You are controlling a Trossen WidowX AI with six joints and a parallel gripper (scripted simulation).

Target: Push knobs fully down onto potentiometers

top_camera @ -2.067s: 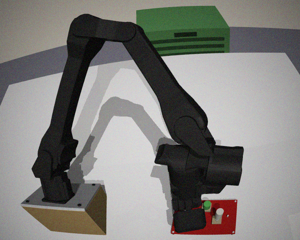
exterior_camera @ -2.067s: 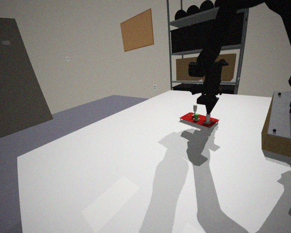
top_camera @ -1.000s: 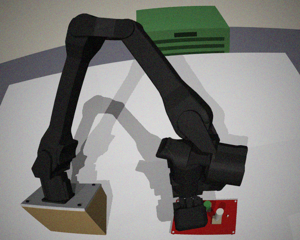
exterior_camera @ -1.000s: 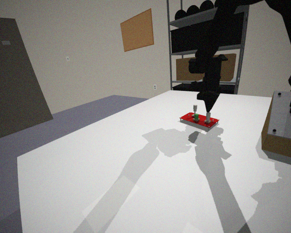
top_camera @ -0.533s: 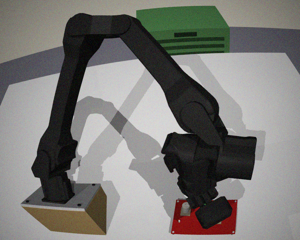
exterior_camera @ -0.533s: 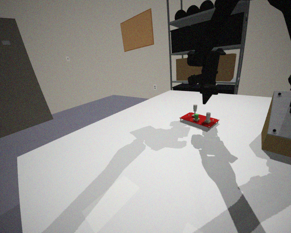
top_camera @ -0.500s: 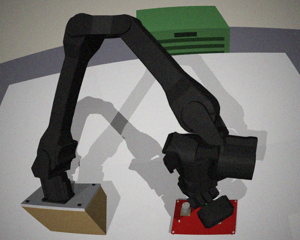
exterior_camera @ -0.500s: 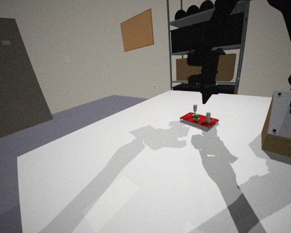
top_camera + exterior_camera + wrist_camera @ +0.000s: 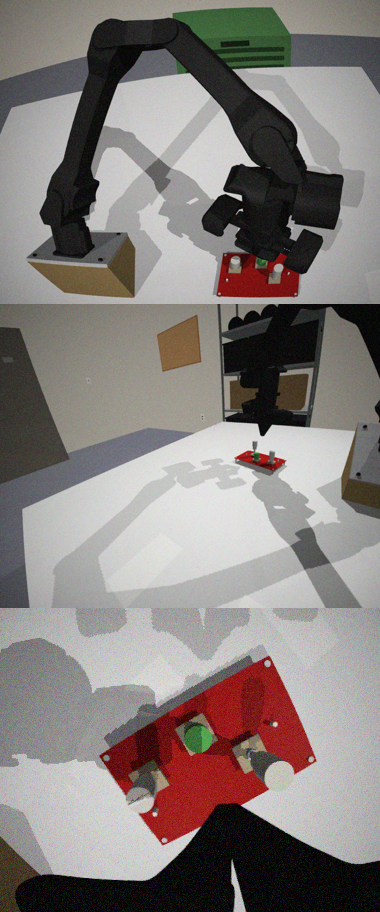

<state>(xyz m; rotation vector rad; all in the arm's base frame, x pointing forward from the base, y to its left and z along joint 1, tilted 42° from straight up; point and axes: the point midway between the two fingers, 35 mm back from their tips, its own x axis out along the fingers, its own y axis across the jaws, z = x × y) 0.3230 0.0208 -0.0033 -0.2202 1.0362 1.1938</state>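
Right now the white knob is 3 cm ahead of my gripper tip, 1 cm to the right of it and 5 cm below it.
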